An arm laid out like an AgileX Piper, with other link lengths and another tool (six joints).
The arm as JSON. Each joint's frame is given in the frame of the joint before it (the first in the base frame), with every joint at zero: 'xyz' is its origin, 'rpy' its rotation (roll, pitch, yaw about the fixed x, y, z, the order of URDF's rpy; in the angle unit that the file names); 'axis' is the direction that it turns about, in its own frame. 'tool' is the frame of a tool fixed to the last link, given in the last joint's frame.
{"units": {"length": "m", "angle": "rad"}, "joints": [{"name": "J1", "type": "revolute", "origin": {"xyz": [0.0, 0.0, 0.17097], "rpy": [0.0, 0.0, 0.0]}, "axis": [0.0, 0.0, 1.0]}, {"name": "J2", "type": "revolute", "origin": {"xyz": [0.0, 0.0, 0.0], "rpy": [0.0, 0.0, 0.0]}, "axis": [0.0, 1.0, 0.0]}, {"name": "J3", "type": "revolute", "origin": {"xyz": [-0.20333, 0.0, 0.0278], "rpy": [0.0, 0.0, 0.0]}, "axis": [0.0, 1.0, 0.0]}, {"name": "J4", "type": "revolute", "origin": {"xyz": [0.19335, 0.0, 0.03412], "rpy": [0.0, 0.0, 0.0]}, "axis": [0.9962, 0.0, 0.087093]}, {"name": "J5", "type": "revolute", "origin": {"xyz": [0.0, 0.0, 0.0], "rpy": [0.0, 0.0, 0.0]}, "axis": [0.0, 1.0, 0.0]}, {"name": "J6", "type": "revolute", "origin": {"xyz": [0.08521, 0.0, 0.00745], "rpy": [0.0, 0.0, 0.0]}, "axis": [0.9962, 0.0, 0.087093]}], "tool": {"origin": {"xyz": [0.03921, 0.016, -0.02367], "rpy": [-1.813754, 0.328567, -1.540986]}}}
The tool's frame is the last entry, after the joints.
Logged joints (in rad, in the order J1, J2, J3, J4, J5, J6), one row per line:
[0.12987 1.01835 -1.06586 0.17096 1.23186 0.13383]
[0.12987 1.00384 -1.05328 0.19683 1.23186 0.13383]
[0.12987 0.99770 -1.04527 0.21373 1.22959 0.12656]
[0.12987 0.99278 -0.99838 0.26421 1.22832 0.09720]
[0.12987 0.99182 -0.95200 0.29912 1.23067 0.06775]
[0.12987 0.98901 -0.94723 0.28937 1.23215 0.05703]
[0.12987 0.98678 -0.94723 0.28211 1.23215 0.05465]
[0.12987 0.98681 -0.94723 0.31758 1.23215 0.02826]
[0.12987 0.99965 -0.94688 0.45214 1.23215 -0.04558]
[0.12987 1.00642 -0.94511 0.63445 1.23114 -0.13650]
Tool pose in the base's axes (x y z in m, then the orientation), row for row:
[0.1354 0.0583 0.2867 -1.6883 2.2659 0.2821]
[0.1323 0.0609 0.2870 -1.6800 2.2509 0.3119]
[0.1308 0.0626 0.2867 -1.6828 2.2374 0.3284]
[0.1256 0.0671 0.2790 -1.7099 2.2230 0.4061]
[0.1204 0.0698 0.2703 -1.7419 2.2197 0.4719]
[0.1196 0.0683 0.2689 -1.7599 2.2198 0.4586]
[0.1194 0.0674 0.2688 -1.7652 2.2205 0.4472]
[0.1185 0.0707 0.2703 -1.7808 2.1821 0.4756]
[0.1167 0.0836 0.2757 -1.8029 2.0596 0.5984]
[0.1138 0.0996 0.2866 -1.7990 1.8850 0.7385]
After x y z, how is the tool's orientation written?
As a rotation vector, in radians.
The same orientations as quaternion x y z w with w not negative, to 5 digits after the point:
[-0.58776 0.78885 0.09821 0.15034]
[-0.58710 0.78660 0.10900 0.15715]
[-0.58923 0.78343 0.11499 0.16070]
[-0.59626 0.77519 0.14161 0.15329]
[-0.60290 0.76828 0.16333 0.13995]
[-0.60761 0.76640 0.15833 0.13554]
[-0.60910 0.76621 0.15431 0.13455]
[-0.61711 0.75618 0.16481 0.14211]
[-0.63420 0.72450 0.21050 0.16905]
[-0.64872 0.67973 0.26630 0.21494]

